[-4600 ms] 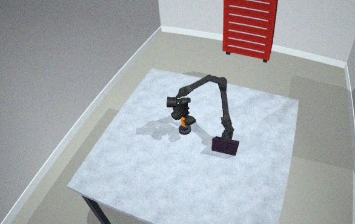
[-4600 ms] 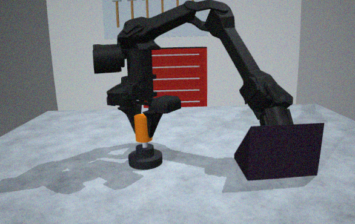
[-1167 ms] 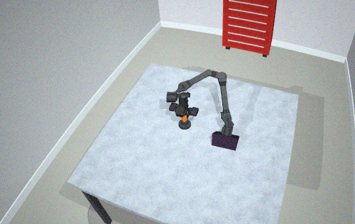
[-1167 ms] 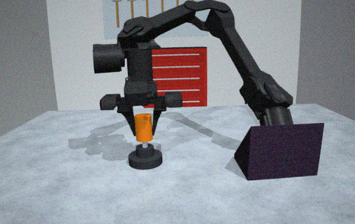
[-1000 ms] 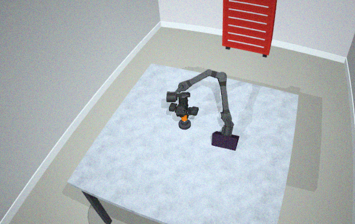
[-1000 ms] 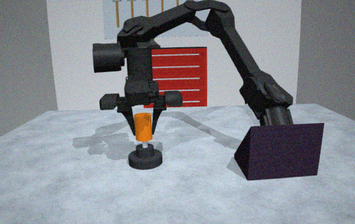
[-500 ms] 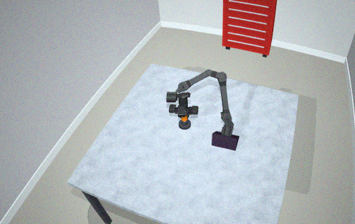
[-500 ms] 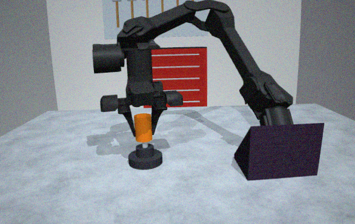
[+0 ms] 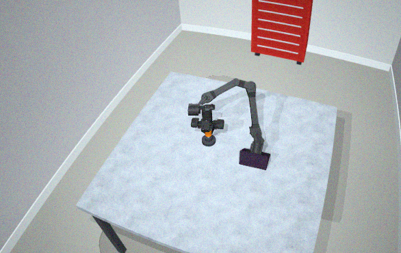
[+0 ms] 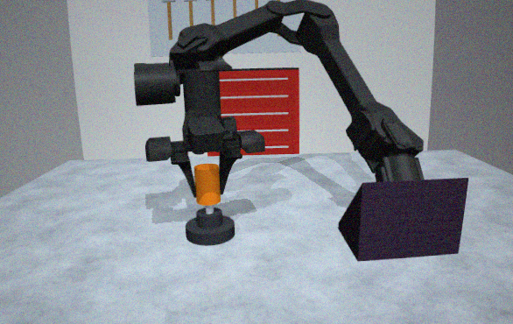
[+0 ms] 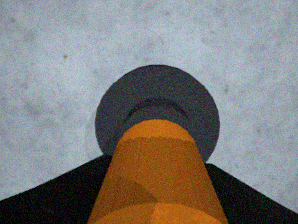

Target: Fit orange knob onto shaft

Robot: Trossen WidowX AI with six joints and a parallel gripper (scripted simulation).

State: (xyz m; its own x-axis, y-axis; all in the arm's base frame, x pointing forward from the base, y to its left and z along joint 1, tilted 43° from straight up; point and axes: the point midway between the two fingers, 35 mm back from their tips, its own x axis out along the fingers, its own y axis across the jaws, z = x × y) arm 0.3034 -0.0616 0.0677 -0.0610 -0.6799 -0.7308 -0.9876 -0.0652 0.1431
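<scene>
Now: the orange knob 30 mm above my gripper tip. From my gripper tip the other things lie so: round dark pedestal: 40 mm below.
</scene>
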